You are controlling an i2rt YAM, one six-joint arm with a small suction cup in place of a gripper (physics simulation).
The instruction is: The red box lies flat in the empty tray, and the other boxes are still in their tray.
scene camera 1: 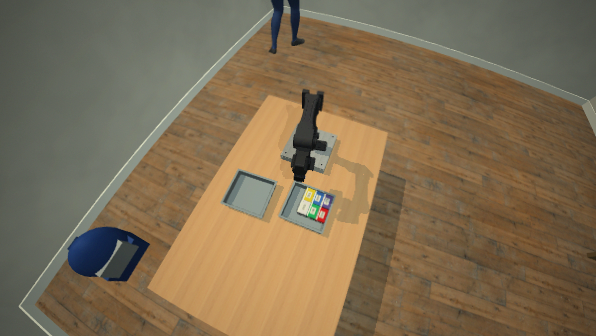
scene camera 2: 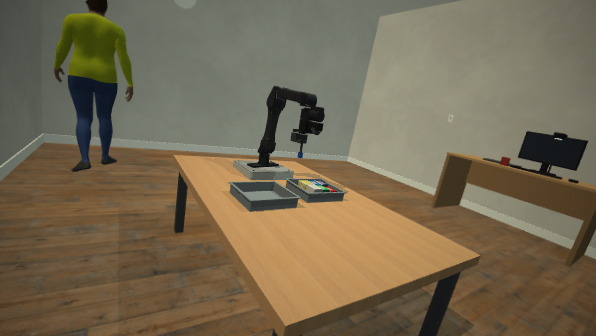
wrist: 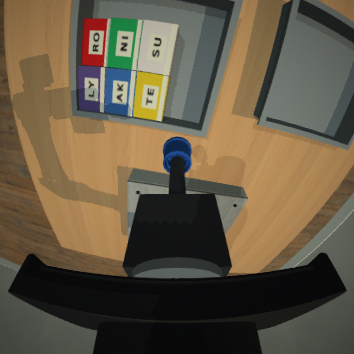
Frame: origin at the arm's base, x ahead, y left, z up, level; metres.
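Where they show: hand, its tool point: [scene camera 2: 299, 157] [wrist: 176, 149]; arm's base, origin of its link: [scene camera 2: 263, 165].
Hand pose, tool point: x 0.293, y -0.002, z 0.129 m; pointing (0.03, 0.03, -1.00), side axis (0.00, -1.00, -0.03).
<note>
Things, the pixels of their top centre, and the offset from my tool point. Level surfaces: height alone.
- red box, centre of its top: [wrist: 95, 41] [scene camera 1: 321, 214] dx +0.130, dy +0.134, dz -0.140 m
- filled tray, centre of its top: [wrist: 143, 54] [scene camera 2: 315, 185] [scene camera 1: 307, 205] dx +0.100, dy +0.052, dz -0.125 m
- green box, centre of its top: [wrist: 123, 43] [scene camera 1: 313, 210] dx +0.120, dy +0.083, dz -0.132 m
- white box, centre of its top: [wrist: 156, 47] [scene camera 2: 314, 186] [scene camera 1: 304, 206] dx +0.110, dy +0.033, dz -0.127 m
- purple box, centre of its top: [wrist: 90, 88] [scene camera 1: 326, 201] dx +0.055, dy +0.148, dz -0.130 m
- blue box, centre of its top: [wrist: 119, 92] [scene camera 1: 317, 198] dx +0.045, dy +0.098, dz -0.131 m
- yellow box, centre of its top: [wrist: 149, 96] [scene camera 1: 309, 194] dx +0.035, dy +0.048, dz -0.130 m
- empty tray, centre of its top: [wrist: 334, 82] [scene camera 2: 264, 189] [scene camera 1: 249, 192] dx +0.087, dy -0.276, dz -0.125 m
- wooden table, height of its surface: dz -0.175 m
The red box [scene camera 1: 323, 215] [wrist: 95, 43] lies in a corner of the filled tray [scene camera 1: 300, 228] [scene camera 2: 320, 198] [wrist: 220, 65], labelled "RO". Beside it are the green box [wrist: 123, 44], white box [wrist: 157, 47], purple box [wrist: 90, 89], blue box [wrist: 118, 92] and yellow box [wrist: 151, 96], packed in two rows. The empty tray [scene camera 1: 250, 195] [scene camera 2: 272, 204] [wrist: 310, 75] stands beside that tray, apart from it. My suction cup [scene camera 2: 300, 155] [wrist: 177, 154] is open, with no box on it, above the table between the arm's base and the filled tray. In scene camera 1 the arm hides the cup.
The arm's grey base plate [scene camera 1: 328, 142] [scene camera 2: 275, 173] [wrist: 232, 200] is on the wooden table [scene camera 1: 240, 260] [scene camera 2: 350, 250], behind the trays. A person [scene camera 2: 93, 50] stands behind the table. A desk [scene camera 2: 515, 172] with a monitor [scene camera 2: 552, 152] and a red cup [scene camera 2: 505, 161] stands at the right.
</note>
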